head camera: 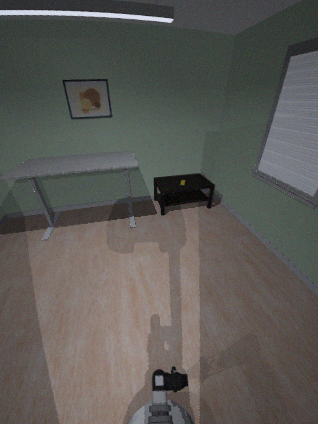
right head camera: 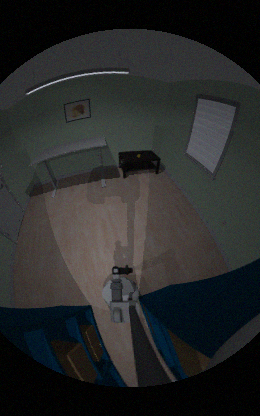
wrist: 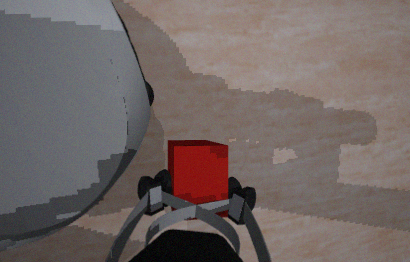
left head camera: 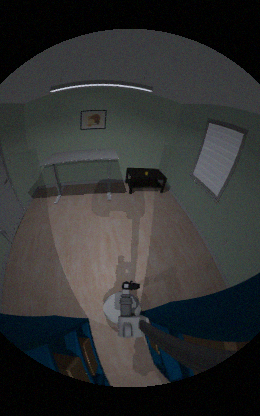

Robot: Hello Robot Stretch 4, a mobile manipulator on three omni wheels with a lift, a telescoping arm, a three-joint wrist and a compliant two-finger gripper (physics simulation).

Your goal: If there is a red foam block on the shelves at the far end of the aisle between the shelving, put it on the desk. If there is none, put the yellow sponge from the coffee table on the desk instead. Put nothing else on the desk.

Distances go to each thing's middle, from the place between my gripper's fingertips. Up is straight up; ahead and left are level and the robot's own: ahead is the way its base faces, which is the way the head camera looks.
Labels:
My hand is 2 cm to the right of the red foam block (wrist: 199, 168), 1 cm below it and 1 cm past it.

